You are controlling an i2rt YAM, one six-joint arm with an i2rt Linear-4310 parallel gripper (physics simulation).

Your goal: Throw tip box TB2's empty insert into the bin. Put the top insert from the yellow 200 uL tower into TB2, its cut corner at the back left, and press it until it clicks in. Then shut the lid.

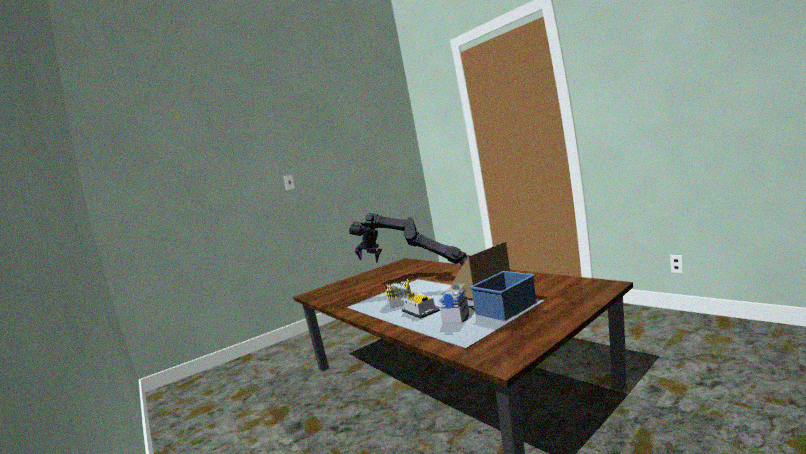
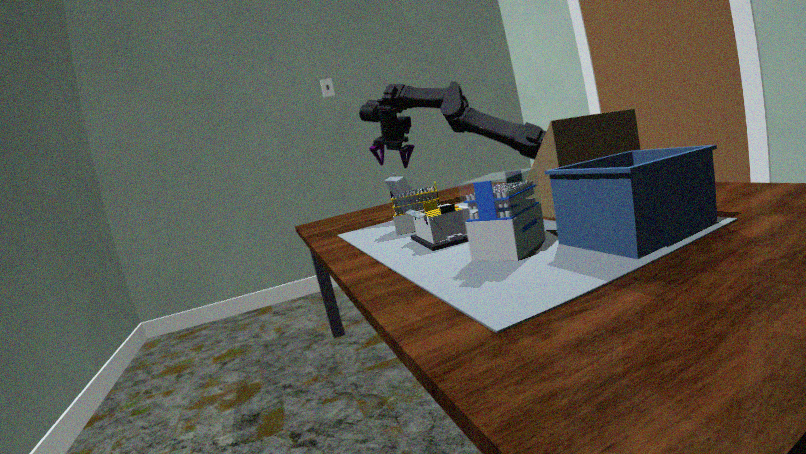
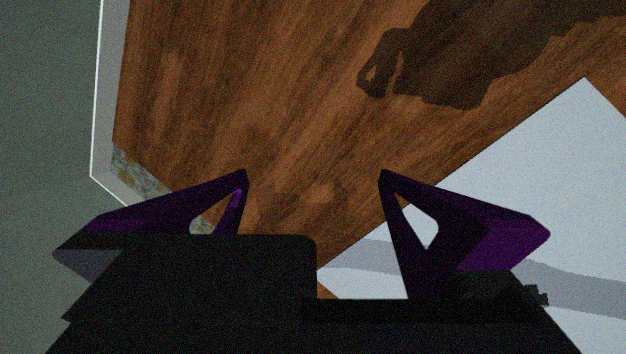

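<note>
My gripper (image 1: 369,260) (image 2: 393,165) (image 3: 313,176) is open and empty. It points down, high above the table, clear of all the boxes. The yellow tower (image 1: 398,293) (image 2: 415,204) has stacked yellow-edged inserts with tips and stands at the far left of the mat. A light grey tip box (image 1: 417,305) (image 2: 442,227) sits on a dark base beside it, with yellow on its top; it seems to be TB2. Its label cannot be read, and its insert and lid are not clear at this size. The blue bin (image 1: 496,301) (image 2: 593,211) stands at the right.
A blue tower (image 1: 454,306) (image 2: 493,236) stands between the tip box and the bin. A pale mat (image 1: 467,337) (image 2: 535,293) (image 3: 550,175) lies under these things on the wooden table (image 1: 564,304) (image 2: 648,349) (image 3: 275,100). A dark upright panel (image 1: 490,262) (image 2: 597,138) stands near the arm's base.
</note>
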